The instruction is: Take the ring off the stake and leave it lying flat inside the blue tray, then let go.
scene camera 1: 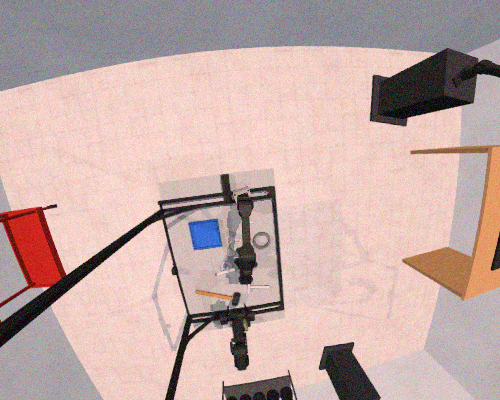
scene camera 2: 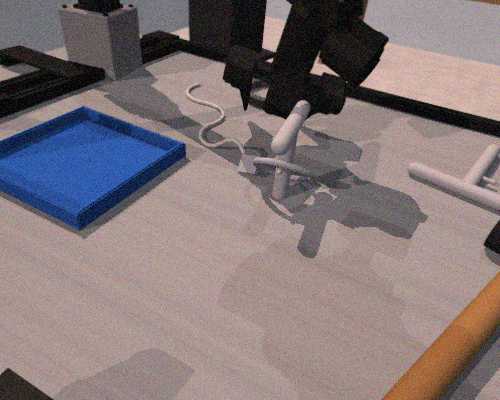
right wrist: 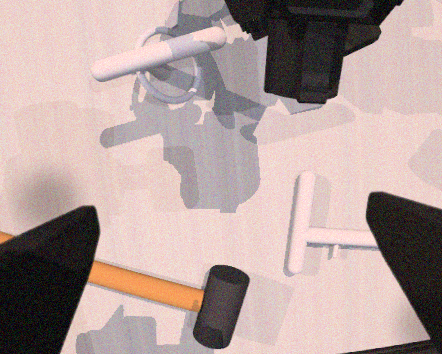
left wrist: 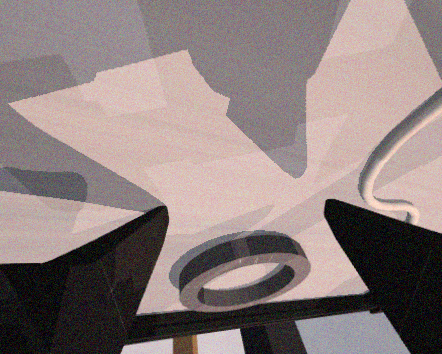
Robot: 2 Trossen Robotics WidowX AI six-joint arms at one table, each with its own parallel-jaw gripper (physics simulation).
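Frame: origin at the left arm's base, x ahead, y left, z up, level; millimetres.
Seen in the pictures: left gripper, fingertip midpoint: [scene camera 2: 271, 116] [left wrist: 244, 209]; right gripper, fingertip midpoint: [scene camera 1: 236, 304] [right wrist: 234, 212]; left arm's base at its link origin: [scene camera 1: 243, 199] [scene camera 2: 98, 7].
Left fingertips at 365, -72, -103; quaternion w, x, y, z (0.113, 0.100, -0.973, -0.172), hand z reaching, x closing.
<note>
Offsets run from my left fingertips to a thing's top centre, as dx, dy, dz. "*": to the spot under its first point.
A white T-topped stake @(+69, -189, +96) [scene camera 2: 281, 186] [right wrist: 159, 54] stands upright on the table. A thin grey ring [scene camera 2: 267, 161] [right wrist: 176, 101] is around its post, below the crossbar and raised above the table. The blue tray @(-195, -243, +13) [scene camera 1: 205, 234] [scene camera 2: 85, 165] lies apart from it, at the left in both scene views. My left gripper [left wrist: 244, 209] is open and empty. In scene camera 2 its arm is behind the stake, and one finger points down. My right gripper [right wrist: 234, 212] is open and empty, above the hammer side of the table, away from the stake.
A thick grey ring @(-27, +103, +6) [scene camera 1: 254, 242] [left wrist: 270, 243] lies beyond the left fingers. A pale wavy cord @(* -78, -39, -3) [scene camera 2: 220, 117] [left wrist: 375, 172] lies behind the stake. A hammer with orange handle @(+288, -334, +41) [scene camera 1: 212, 294] [scene camera 2: 450, 345] [right wrist: 145, 287] and another white T-shaped piece @(+317, -20, +10) [scene camera 2: 460, 185] [right wrist: 300, 222] lie on the table.
</note>
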